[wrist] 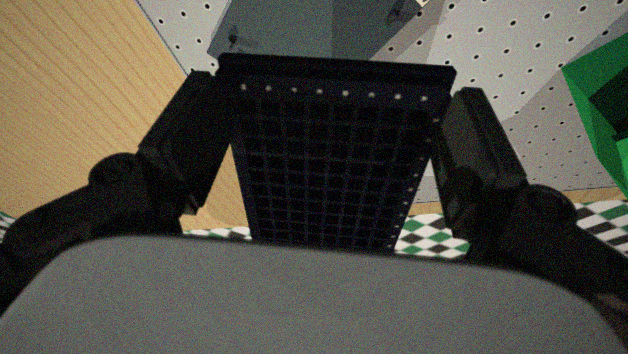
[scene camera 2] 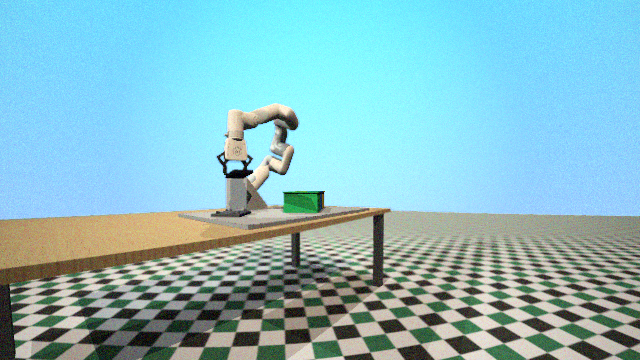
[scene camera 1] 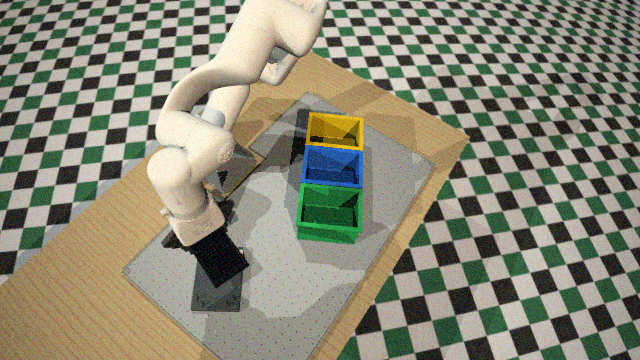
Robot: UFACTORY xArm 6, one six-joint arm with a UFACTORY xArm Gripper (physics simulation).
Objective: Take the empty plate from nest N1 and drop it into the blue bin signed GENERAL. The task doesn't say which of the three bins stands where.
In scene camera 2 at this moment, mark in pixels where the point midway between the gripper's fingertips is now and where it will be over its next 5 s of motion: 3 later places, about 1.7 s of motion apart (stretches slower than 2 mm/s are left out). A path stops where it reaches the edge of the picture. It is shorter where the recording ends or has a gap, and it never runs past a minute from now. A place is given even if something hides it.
My gripper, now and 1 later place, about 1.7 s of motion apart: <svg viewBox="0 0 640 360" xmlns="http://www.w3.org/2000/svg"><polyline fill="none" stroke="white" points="235,175 302,176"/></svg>
